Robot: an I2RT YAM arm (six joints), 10 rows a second.
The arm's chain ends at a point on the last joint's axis. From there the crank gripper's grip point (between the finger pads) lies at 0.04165 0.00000 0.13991 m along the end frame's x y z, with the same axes.
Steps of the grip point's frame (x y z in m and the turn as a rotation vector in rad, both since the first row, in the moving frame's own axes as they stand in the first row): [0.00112 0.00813 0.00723 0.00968 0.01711 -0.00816]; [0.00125 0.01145 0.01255 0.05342 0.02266 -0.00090]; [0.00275 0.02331 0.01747 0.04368 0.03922 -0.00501]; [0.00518 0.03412 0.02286 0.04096 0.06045 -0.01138]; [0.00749 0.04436 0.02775 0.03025 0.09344 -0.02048]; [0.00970 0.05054 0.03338 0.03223 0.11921 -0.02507]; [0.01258 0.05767 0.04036 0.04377 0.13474 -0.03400]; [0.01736 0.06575 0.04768 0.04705 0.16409 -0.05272]
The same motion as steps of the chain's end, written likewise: [-0.00126 0.00983 0.00797 0.00968 0.01711 -0.00816]; [-0.00190 0.01893 0.01373 0.05342 0.02266 -0.00090]; [-0.00269 0.02960 0.01935 0.04368 0.03922 -0.00501]; [-0.00316 0.04032 0.02576 0.04096 0.06045 -0.01138]; [-0.00533 0.04951 0.03232 0.03025 0.09344 -0.02048]; [-0.00657 0.05621 0.03941 0.03223 0.11921 -0.02507]; [-0.00570 0.06538 0.04738 0.04377 0.13474 -0.03400]; [-0.00469 0.07493 0.05656 0.04705 0.16409 -0.05272]
